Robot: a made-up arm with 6 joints. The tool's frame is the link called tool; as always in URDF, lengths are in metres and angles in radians.
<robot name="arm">
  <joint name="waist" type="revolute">
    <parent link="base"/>
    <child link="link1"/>
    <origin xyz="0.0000 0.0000 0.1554" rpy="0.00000 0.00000 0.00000"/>
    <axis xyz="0 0 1"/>
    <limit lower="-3.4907" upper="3.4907" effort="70" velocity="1"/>
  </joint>
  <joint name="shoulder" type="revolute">
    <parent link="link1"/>
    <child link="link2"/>
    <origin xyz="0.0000 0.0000 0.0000" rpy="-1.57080 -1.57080 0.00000"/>
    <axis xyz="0 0 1"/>
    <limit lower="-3.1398" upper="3.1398" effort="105" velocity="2.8"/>
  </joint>
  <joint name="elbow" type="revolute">
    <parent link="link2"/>
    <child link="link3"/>
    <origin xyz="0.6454 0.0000 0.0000" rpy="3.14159 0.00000 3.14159"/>
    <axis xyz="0 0 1"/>
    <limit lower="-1.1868" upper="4.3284" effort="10" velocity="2.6"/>
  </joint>
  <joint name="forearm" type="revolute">
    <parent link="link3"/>
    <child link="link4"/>
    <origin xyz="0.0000 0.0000 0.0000" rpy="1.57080 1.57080 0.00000"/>
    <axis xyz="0 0 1"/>
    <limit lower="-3.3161" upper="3.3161" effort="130" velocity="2.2"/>
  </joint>
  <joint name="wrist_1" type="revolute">
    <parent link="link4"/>
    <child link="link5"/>
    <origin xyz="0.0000 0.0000 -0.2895" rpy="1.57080 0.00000 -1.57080"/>
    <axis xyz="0 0 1"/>
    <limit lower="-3.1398" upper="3.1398" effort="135" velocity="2.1"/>
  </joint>
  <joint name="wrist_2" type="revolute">
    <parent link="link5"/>
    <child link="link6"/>
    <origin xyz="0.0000 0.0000 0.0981" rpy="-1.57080 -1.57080 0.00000"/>
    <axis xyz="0 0 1"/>
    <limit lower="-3.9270" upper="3.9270" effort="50" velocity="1.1"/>
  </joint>
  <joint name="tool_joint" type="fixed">
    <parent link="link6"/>
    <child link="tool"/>
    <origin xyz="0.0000 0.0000 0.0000" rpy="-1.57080 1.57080 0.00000"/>
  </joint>
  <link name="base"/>
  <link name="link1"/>
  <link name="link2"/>
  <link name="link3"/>
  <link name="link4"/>
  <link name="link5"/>
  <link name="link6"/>
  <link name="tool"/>
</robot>
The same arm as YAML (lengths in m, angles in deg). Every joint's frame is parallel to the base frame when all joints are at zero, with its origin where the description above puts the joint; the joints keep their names.
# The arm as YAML. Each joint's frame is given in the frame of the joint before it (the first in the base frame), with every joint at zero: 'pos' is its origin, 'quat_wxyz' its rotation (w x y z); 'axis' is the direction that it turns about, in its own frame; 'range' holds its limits. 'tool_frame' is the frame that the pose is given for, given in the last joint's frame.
length_unit: m
angle_unit: deg
joints:
  - joint: waist
    pos: [0.0, 0.0, 0.1554]
    quat_wxyz: [1.0, 0.0, 0.0, 0.0]
    axis: [0.0, 0.0, 1.0]
    range: [-200.0, 200.0]
  - joint: shoulder
    pos: [0.0, 0.0, 0.0]
    quat_wxyz: [1.0, 0.0, 0.0, 0.0]
    axis: [0.0, 1.0, 0.0]
    range: [-179.9, 179.9]
  - joint: elbow
    pos: [0.0, 0.0, 0.6454]
    quat_wxyz: [1.0, 0.0, 0.0, 0.0]
    axis: [0.0, -1.0, 0.0]
    range: [-68.0, 248.0]
  - joint: forearm
    pos: [0.0, 0.0, 0.0]
    quat_wxyz: [1.0, 0.0, 0.0, 0.0]
    axis: [-1.0, 0.0, 0.0]
    range: [-190.0, 190.0]
  - joint: wrist_1
    pos: [0.2895, 0.0, 0.0]
    quat_wxyz: [1.0, 0.0, 0.0, 0.0]
    axis: [0.0, -1.0, 0.0]
    range: [-179.9, 179.9]
  - joint: wrist_2
    pos: [0.0, -0.0981, 0.0]
    quat_wxyz: [1.0, 0.0, 0.0, 0.0]
    axis: [-1.0, 0.0, 0.0]
    range: [-225.0, 225.0]
tool_frame:
  pos: [0.0, 0.0, 0.0]
  quat_wxyz: [1.0, 0.000004, 0.000001, 0.000003]

